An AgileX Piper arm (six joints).
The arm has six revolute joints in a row. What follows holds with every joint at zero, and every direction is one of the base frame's.
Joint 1 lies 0.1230 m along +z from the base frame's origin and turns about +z.
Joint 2 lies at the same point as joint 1 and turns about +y.
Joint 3 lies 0.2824 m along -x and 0.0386 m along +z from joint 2 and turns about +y.
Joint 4 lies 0.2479 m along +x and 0.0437 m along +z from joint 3 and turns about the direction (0.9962, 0, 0.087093).
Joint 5 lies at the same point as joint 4 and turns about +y.
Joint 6 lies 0.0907 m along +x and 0.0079 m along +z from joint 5 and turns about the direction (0.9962, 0, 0.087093).
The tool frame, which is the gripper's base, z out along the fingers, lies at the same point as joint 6; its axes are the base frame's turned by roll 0.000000, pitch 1.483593 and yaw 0.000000 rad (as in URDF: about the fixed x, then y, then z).
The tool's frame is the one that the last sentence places.
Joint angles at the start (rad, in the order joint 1, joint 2, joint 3, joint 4, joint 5, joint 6):
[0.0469, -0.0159, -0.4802, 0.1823, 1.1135, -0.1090]
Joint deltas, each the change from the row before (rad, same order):
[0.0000, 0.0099, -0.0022, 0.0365, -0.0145, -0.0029]
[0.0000, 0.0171, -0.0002, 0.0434, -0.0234, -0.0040]
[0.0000, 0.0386, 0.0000, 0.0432, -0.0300, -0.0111]
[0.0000, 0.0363, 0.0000, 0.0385, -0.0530, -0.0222]
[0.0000, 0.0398, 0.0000, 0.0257, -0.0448, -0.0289]
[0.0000, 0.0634, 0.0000, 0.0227, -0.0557, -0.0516]
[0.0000, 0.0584, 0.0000, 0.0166, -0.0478, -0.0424]
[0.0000, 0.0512, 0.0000, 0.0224, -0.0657, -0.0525]
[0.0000, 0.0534, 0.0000, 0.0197, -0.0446, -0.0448]
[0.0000, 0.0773, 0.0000, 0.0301, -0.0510, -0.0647]
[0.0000, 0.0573, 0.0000, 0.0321, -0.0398, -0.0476]
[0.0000, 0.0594, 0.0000, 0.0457, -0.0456, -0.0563]
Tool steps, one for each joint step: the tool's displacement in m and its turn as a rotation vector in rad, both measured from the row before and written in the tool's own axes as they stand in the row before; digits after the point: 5 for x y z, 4 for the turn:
[-0.00285, 0.00265, 0.00065, -0.0310, -0.0104, 0.0148]
[-0.00390, 0.00278, 0.00202, -0.0355, -0.0111, 0.0197]
[-0.00599, 0.00190, 0.00497, -0.0330, 0.0031, 0.0194]
[-0.00774, 0.00102, 0.00483, -0.0239, -0.0221, 0.0078]
[-0.00682, -0.00032, 0.00566, -0.0119, -0.0096, -0.0029]
[-0.00867, -0.00214, 0.00954, -0.0043, 0.0023, -0.0191]
[-0.00702, -0.00274, 0.00921, 0.0005, 0.0063, -0.0143]
[-0.00790, -0.00288, 0.00836, 0.0038, -0.0187, -0.0219]
[-0.00534, -0.00301, 0.00916, 0.0016, 0.0045, -0.0148]
[-0.00564, -0.00431, 0.01371, -0.0008, 0.0193, -0.0193]
[-0.00395, -0.00315, 0.01041, -0.0031, 0.0103, -0.0055]
[-0.00414, -0.00327, 0.01101, -0.0043, 0.0039, -0.0015]

